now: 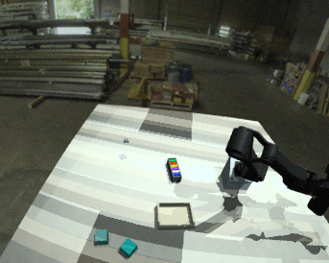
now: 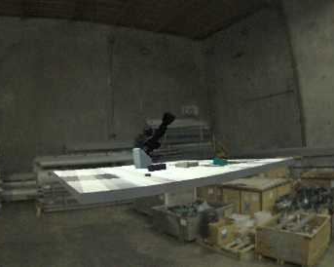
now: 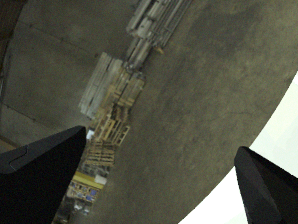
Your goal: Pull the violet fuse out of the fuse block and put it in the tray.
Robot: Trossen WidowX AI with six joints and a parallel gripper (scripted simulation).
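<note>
Now: gripper tip 600 mm short of the violet fuse, 260 mm to the left of it and 190 mm above it. Round my gripper tip: tray: 600 mm ahead, 40 mm to the right, 210 mm below.
</note>
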